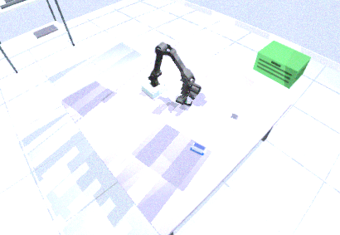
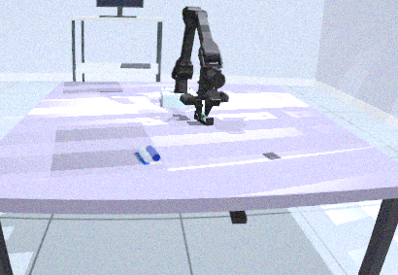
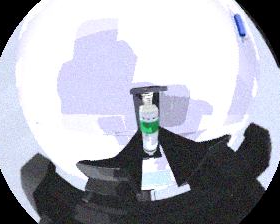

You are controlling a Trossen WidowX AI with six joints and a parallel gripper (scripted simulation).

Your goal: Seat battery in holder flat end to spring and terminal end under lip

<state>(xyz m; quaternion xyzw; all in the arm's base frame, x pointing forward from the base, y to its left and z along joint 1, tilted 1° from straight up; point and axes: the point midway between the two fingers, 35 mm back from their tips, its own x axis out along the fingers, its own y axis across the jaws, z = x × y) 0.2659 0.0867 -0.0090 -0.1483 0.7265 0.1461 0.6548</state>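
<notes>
Right now my gripper tip is 1 cm below the battery. From my gripper tip the other things lie so: battery blister pack: 37 cm ahead, 18 cm to the right.
</notes>
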